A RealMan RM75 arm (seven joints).
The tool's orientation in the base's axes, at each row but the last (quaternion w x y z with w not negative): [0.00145 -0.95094 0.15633 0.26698]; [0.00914 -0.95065 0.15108 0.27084]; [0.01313 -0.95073 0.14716 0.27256]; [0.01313 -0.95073 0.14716 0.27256]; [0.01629 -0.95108 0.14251 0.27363]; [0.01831 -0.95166 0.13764 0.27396]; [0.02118 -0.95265 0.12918 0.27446]
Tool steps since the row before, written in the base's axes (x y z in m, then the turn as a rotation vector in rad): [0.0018 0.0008 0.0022 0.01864 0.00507 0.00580]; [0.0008 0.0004 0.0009 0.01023 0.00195 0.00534]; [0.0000 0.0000 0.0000 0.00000 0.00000 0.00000]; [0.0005 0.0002 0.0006 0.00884 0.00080 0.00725]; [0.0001 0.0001 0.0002 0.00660 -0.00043 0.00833]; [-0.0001 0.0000 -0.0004 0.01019 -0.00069 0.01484]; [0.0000 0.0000 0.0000 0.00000 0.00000 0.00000]
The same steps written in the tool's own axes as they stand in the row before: [0.0001 -0.0011 -0.0027 0.01062 -0.00991 -0.01399]; [0.0001 -0.0006 -0.0011 0.00495 -0.00451 -0.00960]; [0.0000 0.0000 0.0000 0.00000 0.00000 0.00000]; [0.0000 -0.0003 -0.0007 0.00314 -0.00290 -0.01063]; [-0.0001 -0.0001 -0.0002 0.00108 -0.00104 -0.01053]; [0.0001 0.0000 0.0004 0.00064 -0.00151 -0.01794]; [0.0000 0.0000 0.0000 0.00000 0.00000 0.00000]
